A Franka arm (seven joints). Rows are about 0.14 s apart.
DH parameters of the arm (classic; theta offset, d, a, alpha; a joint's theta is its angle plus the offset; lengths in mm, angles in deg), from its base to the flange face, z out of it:
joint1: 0 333 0 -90
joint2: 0 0 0 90
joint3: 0 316 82.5 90
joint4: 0 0 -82.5 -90
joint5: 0 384 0 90
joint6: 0 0 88 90
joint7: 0 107 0 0
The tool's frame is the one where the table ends.
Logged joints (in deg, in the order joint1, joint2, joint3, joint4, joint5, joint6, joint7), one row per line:
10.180, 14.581, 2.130, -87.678, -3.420, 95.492, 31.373
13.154, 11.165, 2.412, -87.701, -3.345, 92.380, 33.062
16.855, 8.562, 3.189, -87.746, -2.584, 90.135, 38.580
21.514, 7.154, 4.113, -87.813, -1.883, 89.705, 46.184
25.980, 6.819, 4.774, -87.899, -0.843, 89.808, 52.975
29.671, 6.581, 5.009, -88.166, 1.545, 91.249, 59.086
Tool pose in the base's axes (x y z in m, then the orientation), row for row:
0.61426, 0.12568, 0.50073, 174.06, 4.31, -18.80
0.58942, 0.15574, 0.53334, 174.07, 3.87, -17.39
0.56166, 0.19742, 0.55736, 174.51, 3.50, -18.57
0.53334, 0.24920, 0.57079, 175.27, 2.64, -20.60
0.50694, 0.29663, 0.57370, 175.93, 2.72, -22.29
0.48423, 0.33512, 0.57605, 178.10, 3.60, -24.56
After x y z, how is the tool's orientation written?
As angles about the fixed x, y, z axes (roll, pitch, yaw), in degrees.
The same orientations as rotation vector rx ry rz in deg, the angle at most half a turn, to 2 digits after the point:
172.38, -28.19, -7.96
172.62, -26.09, -7.20
172.77, -27.99, -6.63
172.94, -31.26, -5.28
173.15, -33.96, -5.32
174.73, -37.94, -6.12

